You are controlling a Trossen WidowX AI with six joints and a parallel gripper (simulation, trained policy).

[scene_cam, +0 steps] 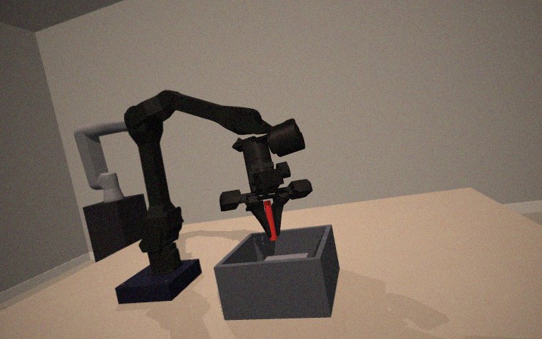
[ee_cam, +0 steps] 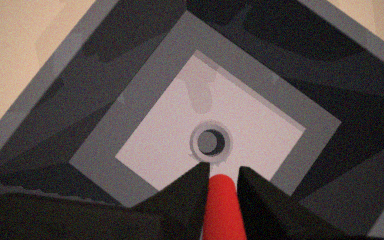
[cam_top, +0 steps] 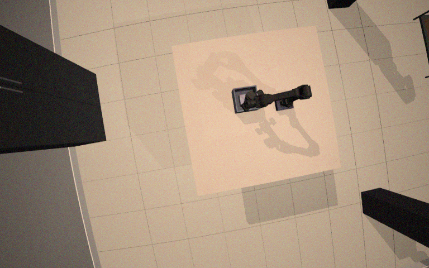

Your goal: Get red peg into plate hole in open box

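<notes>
My gripper tip is now 30 mm below the red peg, 20 mm to the right of it and 10 mm past it. The rest, counted from my gripper tip: grey box: 80 mm below, 10 mm to the right, 10 mm ahead; pale plate: 60 mm below, 10 mm to the right, 10 mm ahead.
</notes>
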